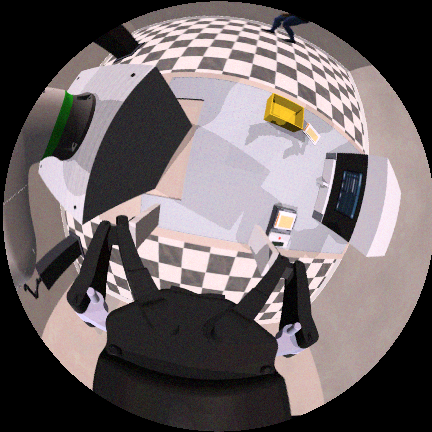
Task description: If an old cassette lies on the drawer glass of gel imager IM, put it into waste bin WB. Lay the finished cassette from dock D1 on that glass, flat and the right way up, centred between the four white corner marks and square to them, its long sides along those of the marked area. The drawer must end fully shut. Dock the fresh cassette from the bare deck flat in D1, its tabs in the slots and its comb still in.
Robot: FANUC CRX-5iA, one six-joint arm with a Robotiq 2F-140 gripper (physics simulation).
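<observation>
My gripper (205, 224) is open and empty, with its two pads wide apart above the near edge of the deck. A dock (279, 239) stands near that edge, just right of the right pad, and holds a cassette (285, 220) with an orange-yellow face. Another white-edged cassette (312, 133) with an orange-yellow face lies on the bare deck beside the corner of the yellow waste bin (272, 116). The gel imager (344, 197), black-fronted with a blue screen, stands at the right. A small handle (322, 182) shows on its deck side. The drawer glass does not show; comb and tabs are too small to tell.
The pale perforated deck (235, 110) spans the middle, with shadows across it. A large box with a dark face (142, 140) stands at the left by the green-ringed arm. Checkered floor (215, 55) surrounds the deck. A person's legs (287, 27) show at the top.
</observation>
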